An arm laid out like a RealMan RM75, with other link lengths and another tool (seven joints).
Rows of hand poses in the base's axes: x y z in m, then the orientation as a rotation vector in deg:
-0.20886 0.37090 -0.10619 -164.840 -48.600 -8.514
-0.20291 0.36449 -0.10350 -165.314 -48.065 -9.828
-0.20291 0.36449 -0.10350 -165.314 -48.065 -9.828
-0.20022 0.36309 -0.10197 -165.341 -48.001 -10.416
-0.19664 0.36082 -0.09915 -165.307 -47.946 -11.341
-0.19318 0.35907 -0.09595 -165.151 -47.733 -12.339
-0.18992 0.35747 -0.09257 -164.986 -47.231 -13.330
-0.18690 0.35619 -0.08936 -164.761 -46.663 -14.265
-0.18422 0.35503 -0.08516 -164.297 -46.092 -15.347
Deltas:
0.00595 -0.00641 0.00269 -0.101 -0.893 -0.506
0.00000 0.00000 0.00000 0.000 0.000 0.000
0.00269 -0.00140 0.00153 0.071 -0.380 -0.074
0.00358 -0.00227 0.00282 0.164 -0.588 -0.069
0.00346 -0.00175 0.00320 0.328 -0.593 -0.141
0.00326 -0.00160 0.00338 0.417 -0.556 -0.317
0.00302 -0.00128 0.00321 0.480 -0.503 -0.341
0.00268 -0.00116 0.00420 0.711 -0.558 -0.292

